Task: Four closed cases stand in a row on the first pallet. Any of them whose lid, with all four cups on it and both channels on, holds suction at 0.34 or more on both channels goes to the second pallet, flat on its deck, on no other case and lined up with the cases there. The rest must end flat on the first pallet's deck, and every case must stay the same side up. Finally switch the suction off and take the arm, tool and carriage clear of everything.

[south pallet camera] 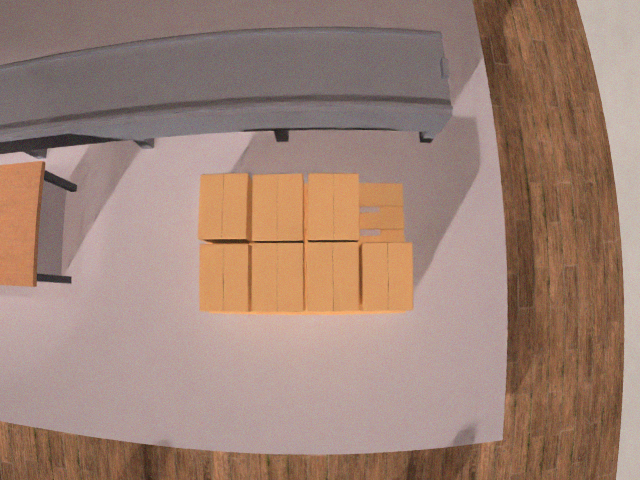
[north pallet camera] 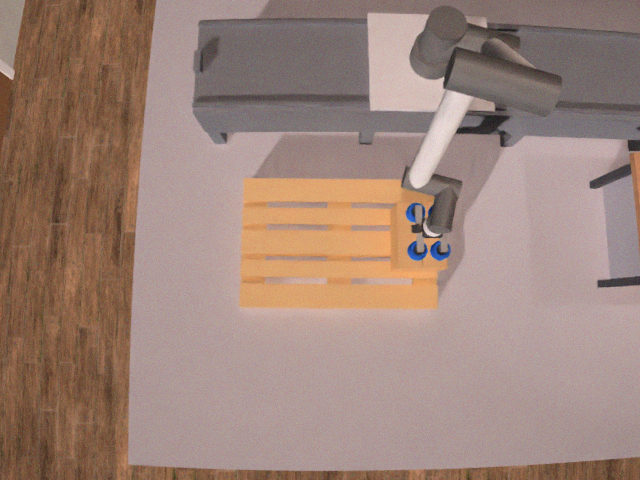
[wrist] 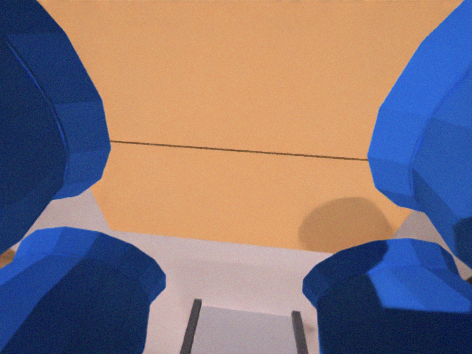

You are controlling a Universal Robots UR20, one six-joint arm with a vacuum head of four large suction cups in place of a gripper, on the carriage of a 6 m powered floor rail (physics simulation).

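Pixels of known places: end effector, tool point: (wrist: pixel 236 220); arm's base, origin of the base link: (north pallet camera: pixel 430 60).
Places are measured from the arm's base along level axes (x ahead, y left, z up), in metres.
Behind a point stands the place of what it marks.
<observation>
In the north pallet camera view one closed case (north pallet camera: pixel 400 235) @[z -0.177, x 0.976, y -0.174 m] (wrist: pixel 235 75) @[z -0.177, x 0.981, y -0.113 m] lies flat at the right end of the first pallet (north pallet camera: pixel 289 297) @[z -0.426, x 1.318, y -0.806 m], whose other slats are bare. My suction gripper (north pallet camera: pixel 428 231) @[z -0.093, x 0.971, y -0.042 m] is over this case, its four blue cups spread above the lid. In the wrist view the cups look apart from the lid, and a round shadow lies on it. Nothing hangs from the cups. In the south pallet camera view, the second pallet (south pallet camera: pixel 382 195) @[z -0.427, x 0.707, y 5.166 m] bears a full near row of cases (south pallet camera: pixel 317 276) @[z -0.177, x 1.208, y 4.763 m] and three cases (south pallet camera: pixel 211 206) @[z -0.178, x 0.813, y 4.164 m] (south pallet camera: pixel 264 206) @[z -0.178, x 0.820, y 4.472 m] (south pallet camera: pixel 320 206) @[z -0.178, x 0.824, y 4.783 m] behind it; bare slats show at the back right.
The grey floor rail (north pallet camera: pixel 279 62) (south pallet camera: pixel 258 67) runs behind both pallets. The white carriage (north pallet camera: pixel 387 62) @[z 0.000, x 0.020, y -0.248 m] stands on it behind the first pallet's right part. A brown table (south pallet camera: pixel 15 222) @[z -0.039, x 0.896, y 2.830 m] (north pallet camera: pixel 636 206) @[z -0.070, x 0.816, y 1.206 m] with dark legs stands between the pallets.
</observation>
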